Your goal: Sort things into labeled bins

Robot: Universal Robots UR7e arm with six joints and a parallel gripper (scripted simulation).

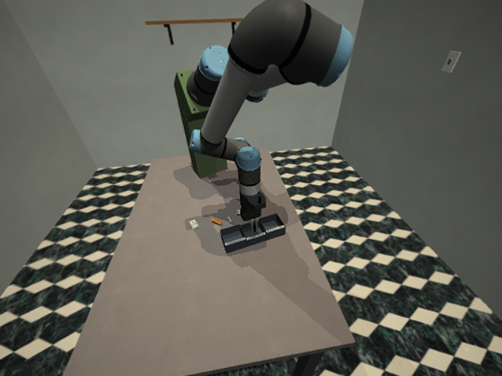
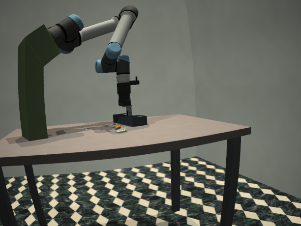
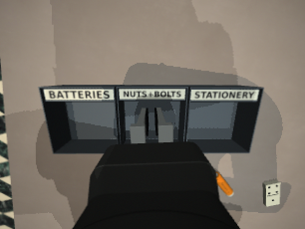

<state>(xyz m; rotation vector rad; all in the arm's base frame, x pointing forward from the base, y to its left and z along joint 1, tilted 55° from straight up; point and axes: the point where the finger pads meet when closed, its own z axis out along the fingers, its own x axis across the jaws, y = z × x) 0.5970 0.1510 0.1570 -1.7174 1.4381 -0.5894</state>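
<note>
The dark three-compartment bin row lies 30 mm below my hand. From my hand the other things lie so: orange battery 80 mm behind, 160 mm to the right, 50 mm below; grey bolt 90 mm behind, 100 mm to the right, 50 mm below; brass nut 90 mm behind, 10 mm to the right, 50 mm below.
</note>
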